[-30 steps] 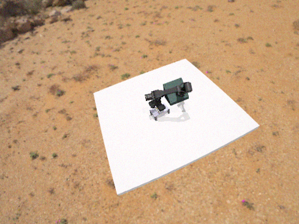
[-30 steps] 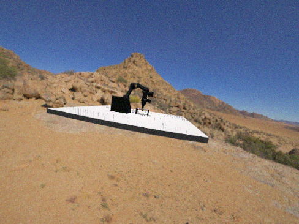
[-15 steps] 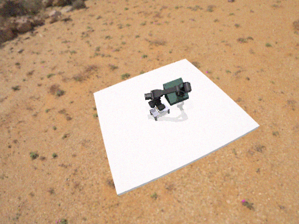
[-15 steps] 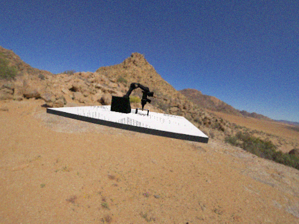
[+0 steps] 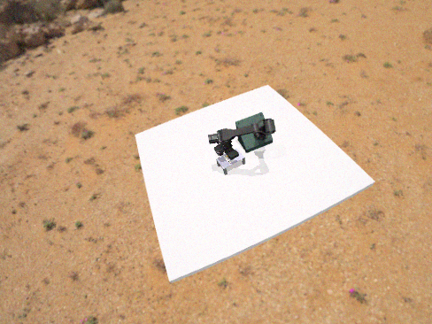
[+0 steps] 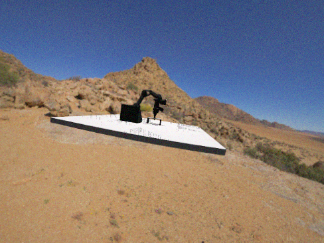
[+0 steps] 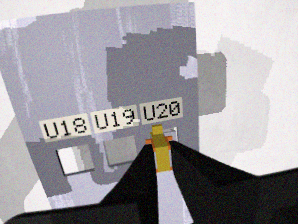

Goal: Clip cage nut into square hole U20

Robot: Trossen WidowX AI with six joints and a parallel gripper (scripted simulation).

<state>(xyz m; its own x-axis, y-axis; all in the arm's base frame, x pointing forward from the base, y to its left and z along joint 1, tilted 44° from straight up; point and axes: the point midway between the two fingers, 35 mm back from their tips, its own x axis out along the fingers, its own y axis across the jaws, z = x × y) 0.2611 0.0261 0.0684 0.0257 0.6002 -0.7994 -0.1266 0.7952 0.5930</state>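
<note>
Now: the cage nut 1 cm below my gripper tip.
</note>
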